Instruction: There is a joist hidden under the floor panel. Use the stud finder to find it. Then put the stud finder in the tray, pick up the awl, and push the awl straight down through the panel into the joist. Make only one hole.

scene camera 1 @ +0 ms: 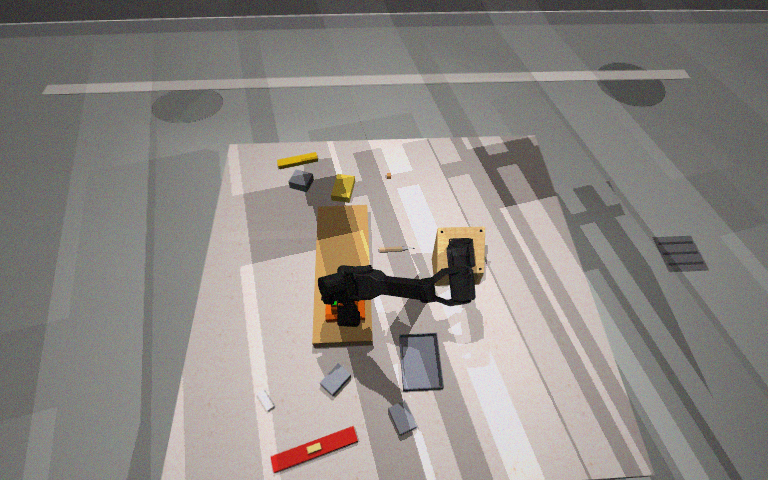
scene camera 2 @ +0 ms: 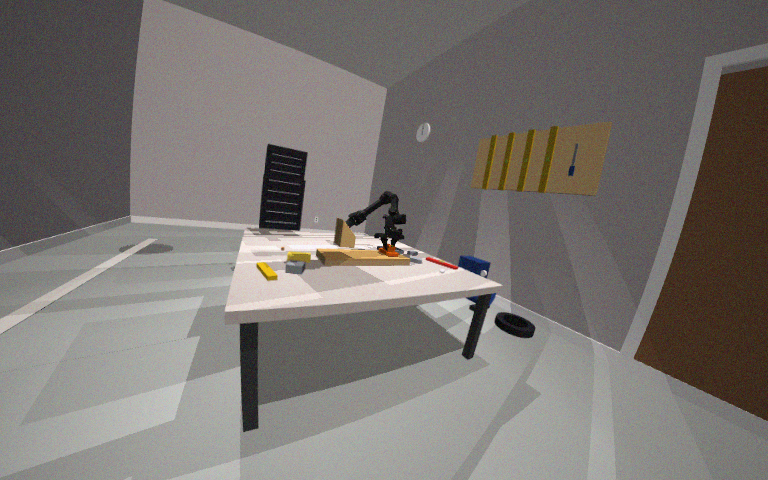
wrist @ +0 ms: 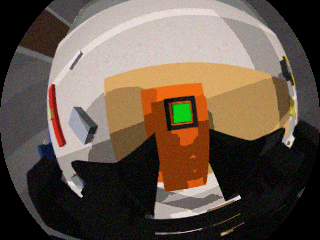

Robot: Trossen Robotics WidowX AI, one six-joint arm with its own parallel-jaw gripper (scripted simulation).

Observation:
The pictures show: my gripper, an orange stud finder and a grey tray.
My gripper shows as well in the wrist view.

